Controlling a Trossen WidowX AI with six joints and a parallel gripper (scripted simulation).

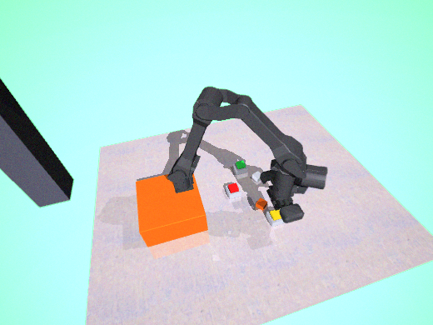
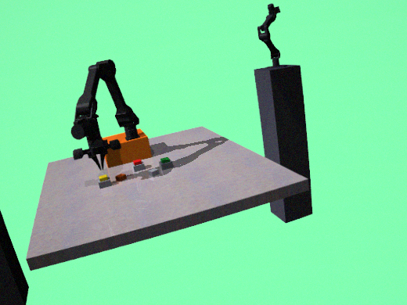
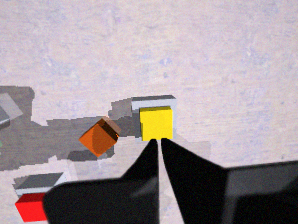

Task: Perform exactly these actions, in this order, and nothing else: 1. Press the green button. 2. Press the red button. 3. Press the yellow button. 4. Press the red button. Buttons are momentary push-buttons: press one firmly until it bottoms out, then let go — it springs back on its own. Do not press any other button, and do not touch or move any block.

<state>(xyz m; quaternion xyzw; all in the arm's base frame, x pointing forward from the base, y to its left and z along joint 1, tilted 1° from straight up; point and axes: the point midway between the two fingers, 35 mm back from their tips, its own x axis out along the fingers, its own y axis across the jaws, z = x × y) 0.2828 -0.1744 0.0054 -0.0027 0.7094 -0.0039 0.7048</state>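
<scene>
Right now my gripper tip is 3 cm above the yellow button. Also, from my gripper tip: orange block: 7 cm to the left, 6 cm below, 2 cm behind; then white block: 20 cm to the left, 6 cm below, 2 cm ahead; then red button: 15 cm to the left, 10 cm behind, 3 cm below.
</scene>
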